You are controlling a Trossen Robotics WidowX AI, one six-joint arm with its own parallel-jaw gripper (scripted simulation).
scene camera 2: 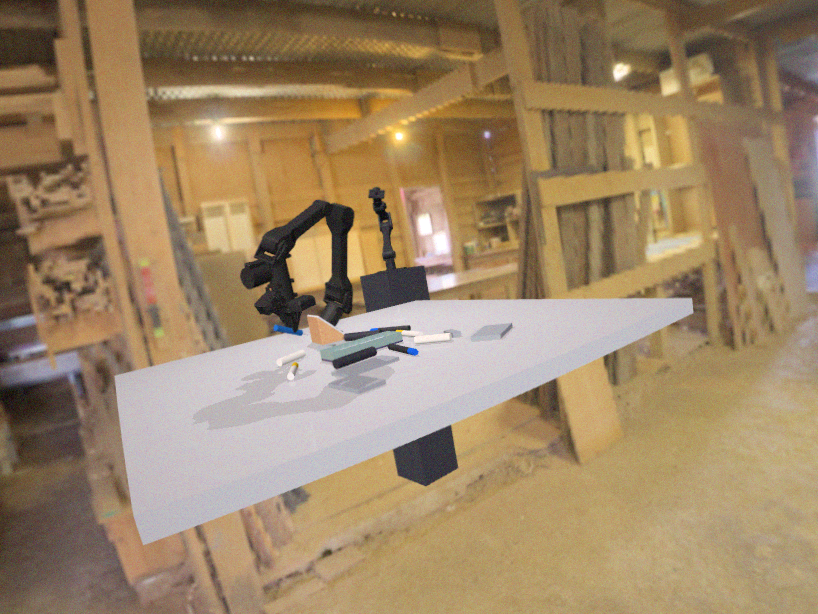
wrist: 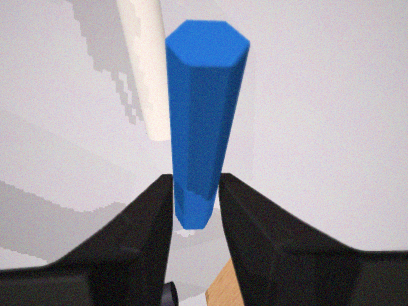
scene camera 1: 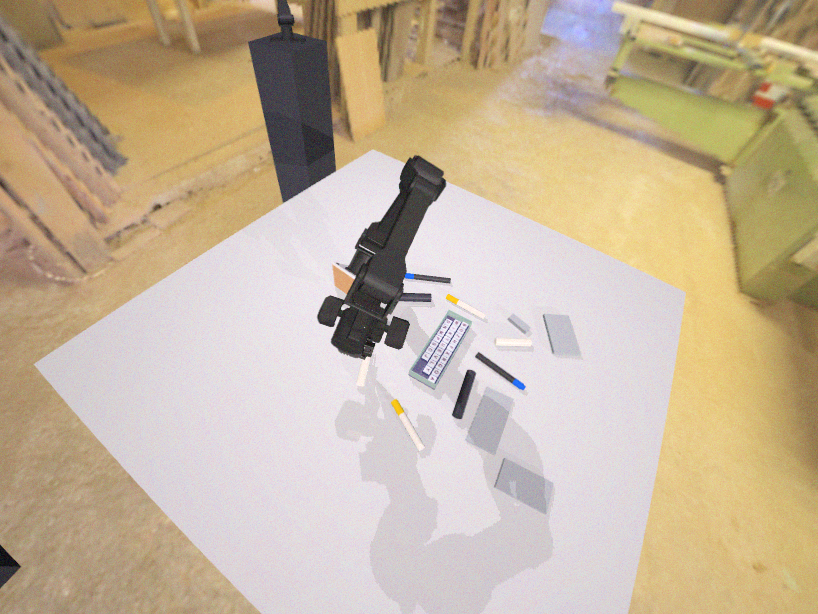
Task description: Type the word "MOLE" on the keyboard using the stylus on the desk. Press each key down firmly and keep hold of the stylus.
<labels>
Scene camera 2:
gripper: 293,331
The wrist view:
gripper: 196,183
blue stylus: 206,59
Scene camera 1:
gripper: 362,337
</labels>
